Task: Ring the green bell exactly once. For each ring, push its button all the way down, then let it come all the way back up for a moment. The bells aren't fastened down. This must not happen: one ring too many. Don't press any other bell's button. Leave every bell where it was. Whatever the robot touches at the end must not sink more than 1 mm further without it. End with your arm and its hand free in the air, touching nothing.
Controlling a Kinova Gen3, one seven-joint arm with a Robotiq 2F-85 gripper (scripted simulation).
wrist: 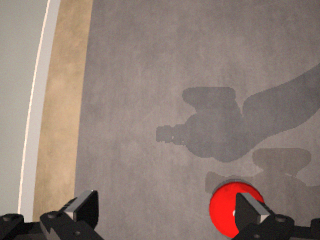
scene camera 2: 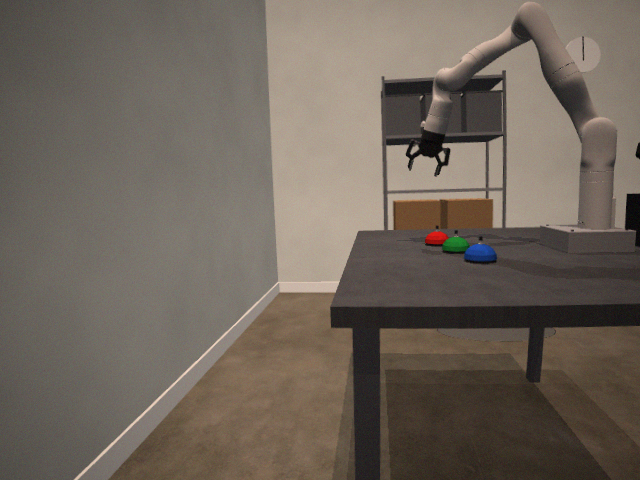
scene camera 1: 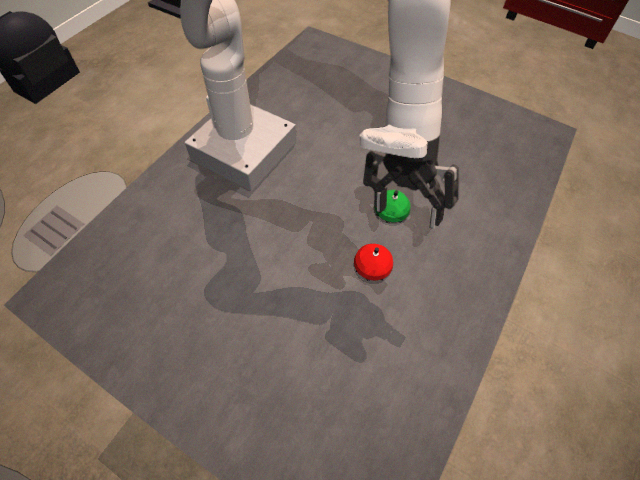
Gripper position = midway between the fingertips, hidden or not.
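Note:
Scene camera 1 shows the gripper (scene camera 1: 407, 217) together with a red bell (scene camera 1: 370, 266) and a green bell (scene camera 1: 397, 209). In the wrist view the gripper (wrist: 166, 207) appears again, as does the red bell (wrist: 222, 204), while the green bell is out of frame in the wrist view. Scene camera 2 has the gripper (scene camera 2: 422, 173) as well.

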